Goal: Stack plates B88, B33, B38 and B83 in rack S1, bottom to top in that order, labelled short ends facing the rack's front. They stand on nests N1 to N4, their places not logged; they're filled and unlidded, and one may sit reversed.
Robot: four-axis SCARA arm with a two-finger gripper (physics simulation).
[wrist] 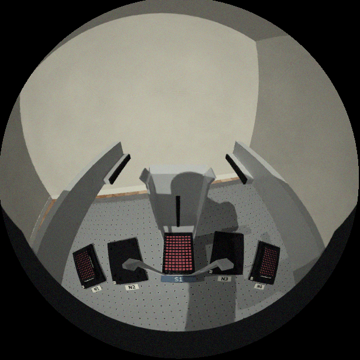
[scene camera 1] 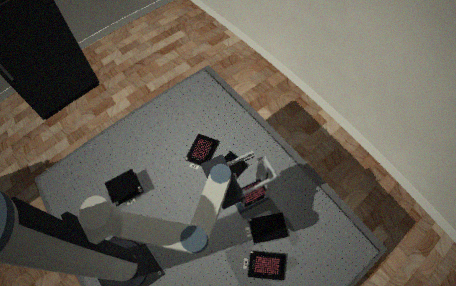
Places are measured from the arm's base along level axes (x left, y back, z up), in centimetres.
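Pixels of known places: gripper, fingertip midpoint: (scene camera 1: 261,166).
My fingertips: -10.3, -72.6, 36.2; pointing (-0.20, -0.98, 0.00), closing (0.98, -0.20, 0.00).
Ahead of a thing's pixels: the offset from my fingertips to its middle, as dx, dy, dz. "*": to the spot under its first point. Level surfaces: height alone.
My gripper (scene camera 1: 261,168) (wrist: 177,146) is open and empty, its fingers apart above rack S1 @(* -4.1, -3.4, -5.7) (scene camera 1: 273,174) (wrist: 162,200). A black plate with pink wells @(+0.5, +2.4, -27.8) (scene camera 1: 254,192) (wrist: 178,252) lies in the rack; its label cannot be read, and how many plates lie under it is hidden. A pink-welled plate @(+36.2, +6.5, -33.1) (scene camera 1: 202,148) (wrist: 86,265) stands at N1, and another pink-welled plate @(-29.7, +18.2, -33.1) (scene camera 1: 267,265) (wrist: 268,262) stands at N4. Nest N2 (wrist: 126,260), partly hidden by the gripper in the scene view, and nest N3 @(-16.5, +6.2, -33.9) (scene camera 1: 269,227) (wrist: 228,252) show plain black tops without pink wells. The N1 and N4 plates' labels are unreadable.
A black block @(+43.0, +51.1, -31.5) (scene camera 1: 123,187) with a small tag stands on the left of the grey table @(dz -34.8) (scene camera 1: 165,120). The arm's links (scene camera 1: 145,227) cross the table's lower part. The rack's tall back wall rises behind its plate. A black cabinet (scene camera 1: 45,55) stands off the table.
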